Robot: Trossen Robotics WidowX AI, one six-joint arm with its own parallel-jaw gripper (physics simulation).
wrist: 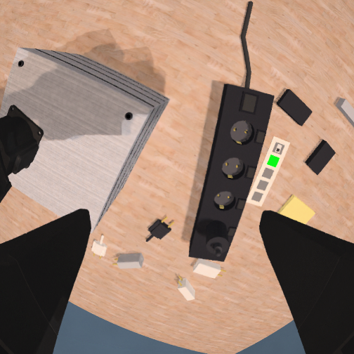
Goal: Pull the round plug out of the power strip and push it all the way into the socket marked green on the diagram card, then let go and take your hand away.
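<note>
The black power strip lies lengthwise right of the middle of the wrist view, its cord at the top end. The round black plug stands in the strip's lowest position. Three round sockets above it show bare: an upper one, a middle one and a lower one. The diagram card lies along the strip's right side, with a switch symbol at its top, a green square just below that, then three grey squares. My gripper is open and empty, high above the table, its fingers on either side of the strip's lower part.
A large grey metal block fills the upper left. Loose plugs, among them a black one, a grey one and a white one, lie left of and below the strip. Black blocks and a yellow pad lie right.
</note>
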